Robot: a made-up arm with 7 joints. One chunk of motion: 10 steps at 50 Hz.
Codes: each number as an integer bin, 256 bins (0 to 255) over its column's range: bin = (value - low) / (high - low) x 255, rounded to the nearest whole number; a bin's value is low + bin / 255 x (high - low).
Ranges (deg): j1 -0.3..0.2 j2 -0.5..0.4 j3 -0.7..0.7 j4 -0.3..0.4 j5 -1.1..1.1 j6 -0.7..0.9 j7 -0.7..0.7
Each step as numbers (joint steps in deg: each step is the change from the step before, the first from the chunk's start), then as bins.
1 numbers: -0.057 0.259 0.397 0.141 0.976 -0.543 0.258
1 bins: 124 215 200 161 241 25 174
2 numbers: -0.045 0.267 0.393 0.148 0.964 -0.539 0.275
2 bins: 130 217 199 163 239 26 178
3 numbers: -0.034 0.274 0.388 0.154 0.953 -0.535 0.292
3 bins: 136 219 198 165 238 26 181
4 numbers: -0.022 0.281 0.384 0.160 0.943 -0.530 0.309
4 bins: 142 221 197 168 237 27 184
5 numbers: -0.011 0.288 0.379 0.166 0.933 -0.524 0.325
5 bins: 147 223 197 170 236 28 187
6 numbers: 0.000 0.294 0.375 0.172 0.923 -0.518 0.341
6 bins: 153 225 196 172 234 29 190
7 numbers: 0.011 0.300 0.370 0.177 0.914 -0.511 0.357
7 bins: 159 227 195 174 233 30 193
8 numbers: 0.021 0.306 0.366 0.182 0.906 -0.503 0.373
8 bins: 164 228 194 176 233 31 195
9 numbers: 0.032 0.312 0.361 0.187 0.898 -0.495 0.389
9 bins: 169 230 193 177 232 33 198
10 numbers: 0.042 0.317 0.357 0.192 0.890 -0.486 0.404
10 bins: 174 231 193 179 231 34 201
